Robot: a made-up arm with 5 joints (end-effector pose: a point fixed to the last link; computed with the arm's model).
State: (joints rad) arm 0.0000 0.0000 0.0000 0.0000 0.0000
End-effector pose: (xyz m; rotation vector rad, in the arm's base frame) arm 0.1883 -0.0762 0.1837 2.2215 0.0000 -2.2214
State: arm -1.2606 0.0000 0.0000 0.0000 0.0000
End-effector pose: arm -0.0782 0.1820 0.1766 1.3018 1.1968 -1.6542
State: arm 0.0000 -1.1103 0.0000 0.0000 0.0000
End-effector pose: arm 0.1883 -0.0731 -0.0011 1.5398 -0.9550 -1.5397
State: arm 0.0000 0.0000 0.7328 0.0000 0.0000
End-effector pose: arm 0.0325 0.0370 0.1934 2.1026 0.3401 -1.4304
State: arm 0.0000 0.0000 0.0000 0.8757 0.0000
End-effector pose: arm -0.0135 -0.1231 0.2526 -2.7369 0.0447 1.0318
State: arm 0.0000 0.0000 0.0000 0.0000 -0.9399
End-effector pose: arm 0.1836 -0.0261 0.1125 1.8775 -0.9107 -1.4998
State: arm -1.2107 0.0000 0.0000 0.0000 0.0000
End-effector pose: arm -0.0628 0.1793 0.1750 1.3422 1.1623 -1.6844
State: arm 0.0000 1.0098 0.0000 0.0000 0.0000
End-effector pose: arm 0.1883 -0.2255 0.2642 -1.6093 -0.8893 1.6092
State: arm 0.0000 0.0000 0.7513 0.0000 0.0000
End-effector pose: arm 0.0278 0.0386 0.1926 2.0971 0.3471 -1.4111
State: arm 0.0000 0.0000 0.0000 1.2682 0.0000
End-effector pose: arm -0.1091 -0.1321 0.2230 -2.7984 0.0609 0.4732
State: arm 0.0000 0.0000 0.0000 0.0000 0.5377
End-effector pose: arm 0.1983 -0.1250 0.1950 -1.8241 -0.5680 2.0595
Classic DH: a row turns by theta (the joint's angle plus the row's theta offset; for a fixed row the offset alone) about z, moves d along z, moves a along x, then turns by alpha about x. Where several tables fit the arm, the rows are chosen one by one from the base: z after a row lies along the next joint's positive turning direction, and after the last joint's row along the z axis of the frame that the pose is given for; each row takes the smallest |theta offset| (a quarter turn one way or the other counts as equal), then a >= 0, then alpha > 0; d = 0 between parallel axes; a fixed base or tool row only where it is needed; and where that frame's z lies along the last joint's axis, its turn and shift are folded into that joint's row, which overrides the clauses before.
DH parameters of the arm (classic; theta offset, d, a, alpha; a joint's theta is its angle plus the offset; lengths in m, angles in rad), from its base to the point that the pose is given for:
base (fixed): -0.6802 1.0325 -0.0137 2.9298
joint 1: 0.9016 0.9776 0.0735 1.7034
joint 2: 0.714 0.1041 -0.0126 1.8856
joint 3: -1.3098 -0.1404 -0.0114 -1.3031
joint 4: 1.237 -0.0011 -0.0975 -1.6519
joint 5: 0.1791 0.4986 -0.0619 -2.9013
tool (fixed): 0.3901 0.3098 0 0

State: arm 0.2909 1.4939 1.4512 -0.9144 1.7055
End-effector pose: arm 0.0939 -0.1849 0.4202 -1.0238 -2.2682 1.3623
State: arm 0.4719 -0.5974 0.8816 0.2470 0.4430
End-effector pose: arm 0.0398 -0.0403 0.0984 1.8339 0.0300 -1.6850
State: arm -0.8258 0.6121 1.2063 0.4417 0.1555
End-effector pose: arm -0.1117 -0.1547 0.2786 1.9509 2.2831 -0.4356
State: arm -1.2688 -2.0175 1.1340 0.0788 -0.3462
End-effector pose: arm -0.0565 -0.1421 -0.2117 0.4644 -0.0110 0.7327
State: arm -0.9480 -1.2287 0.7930 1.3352 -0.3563
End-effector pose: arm -0.1780 -0.1897 0.0533 1.7325 1.3187 0.4058
